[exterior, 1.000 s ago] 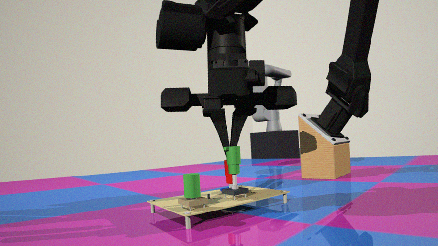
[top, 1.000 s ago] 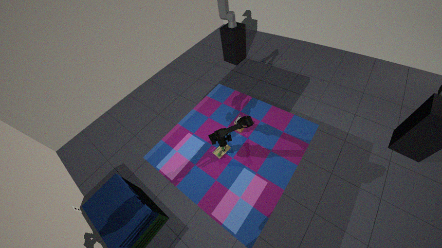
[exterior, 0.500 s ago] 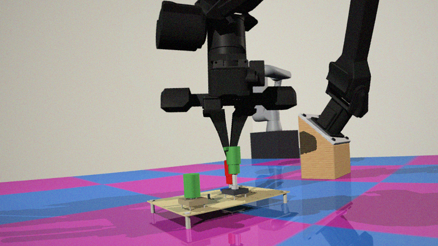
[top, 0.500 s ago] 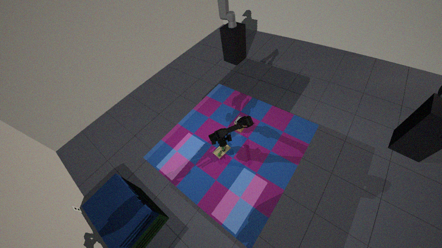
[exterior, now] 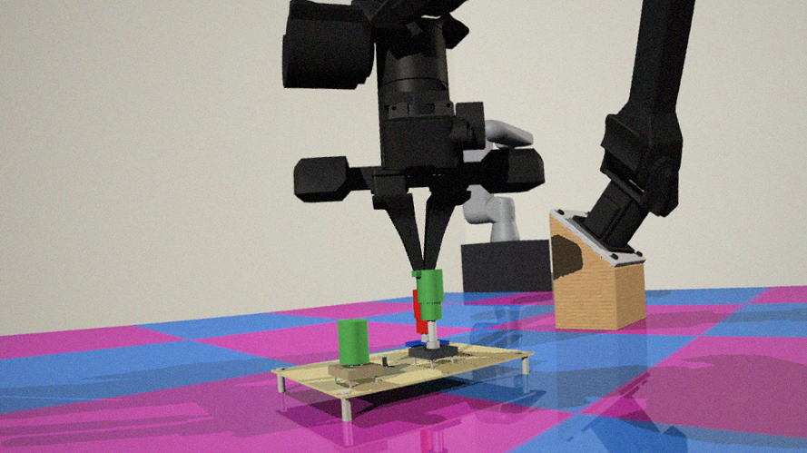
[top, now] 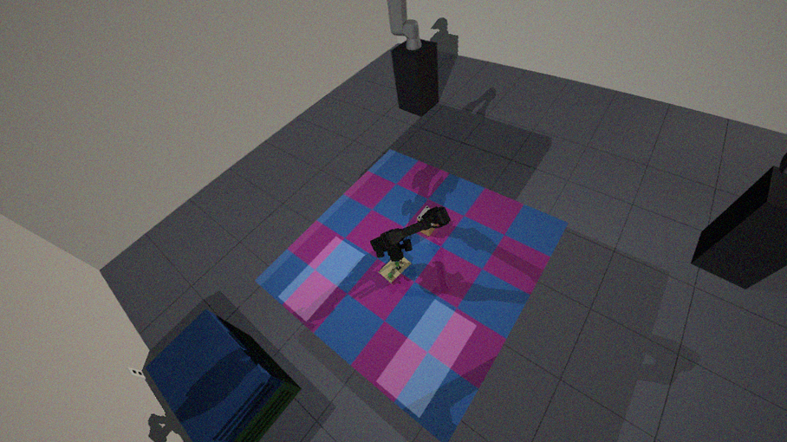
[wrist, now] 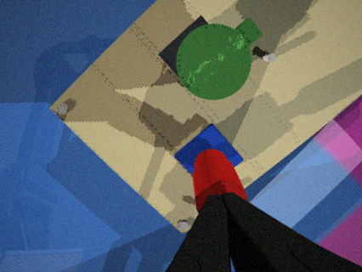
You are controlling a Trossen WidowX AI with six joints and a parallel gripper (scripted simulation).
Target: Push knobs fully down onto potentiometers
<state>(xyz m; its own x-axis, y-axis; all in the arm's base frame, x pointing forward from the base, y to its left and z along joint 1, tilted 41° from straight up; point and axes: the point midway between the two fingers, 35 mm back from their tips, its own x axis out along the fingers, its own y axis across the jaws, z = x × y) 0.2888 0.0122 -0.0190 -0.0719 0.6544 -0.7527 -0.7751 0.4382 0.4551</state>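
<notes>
Now: gripper tip 3 cm short of the green knob and 4 cm to the right of it. The rest, counted from my gripper tip: red knob: 2 cm below.
</notes>
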